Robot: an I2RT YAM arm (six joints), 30 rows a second.
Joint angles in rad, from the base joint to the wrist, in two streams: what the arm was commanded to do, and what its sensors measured. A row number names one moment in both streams.
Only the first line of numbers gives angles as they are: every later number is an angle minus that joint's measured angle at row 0.
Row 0, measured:
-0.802, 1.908, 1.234, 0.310, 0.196, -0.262
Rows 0 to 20, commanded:
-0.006, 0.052, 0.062, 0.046, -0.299, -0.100
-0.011, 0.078, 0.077, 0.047, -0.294, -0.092
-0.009, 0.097, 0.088, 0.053, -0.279, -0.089
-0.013, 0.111, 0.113, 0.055, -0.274, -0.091
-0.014, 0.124, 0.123, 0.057, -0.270, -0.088
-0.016, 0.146, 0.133, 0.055, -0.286, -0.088
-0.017, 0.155, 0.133, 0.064, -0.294, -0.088
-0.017, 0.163, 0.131, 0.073, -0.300, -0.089
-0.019, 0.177, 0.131, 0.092, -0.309, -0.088
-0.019, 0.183, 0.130, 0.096, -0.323, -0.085
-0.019, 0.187, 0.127, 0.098, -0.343, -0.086
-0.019, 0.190, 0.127, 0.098, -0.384, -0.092
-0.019, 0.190, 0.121, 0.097, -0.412, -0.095
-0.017, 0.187, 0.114, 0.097, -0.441, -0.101
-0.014, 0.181, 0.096, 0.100, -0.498, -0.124
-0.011, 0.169, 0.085, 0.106, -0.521, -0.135
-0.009, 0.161, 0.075, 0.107, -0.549, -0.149
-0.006, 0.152, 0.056, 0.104, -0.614, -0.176
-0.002, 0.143, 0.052, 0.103, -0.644, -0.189
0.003, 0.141, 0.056, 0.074, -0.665, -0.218
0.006, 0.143, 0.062, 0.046, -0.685, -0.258
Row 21, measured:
-0.040, 0.136, 0.074, 0.053, -0.446, -0.149
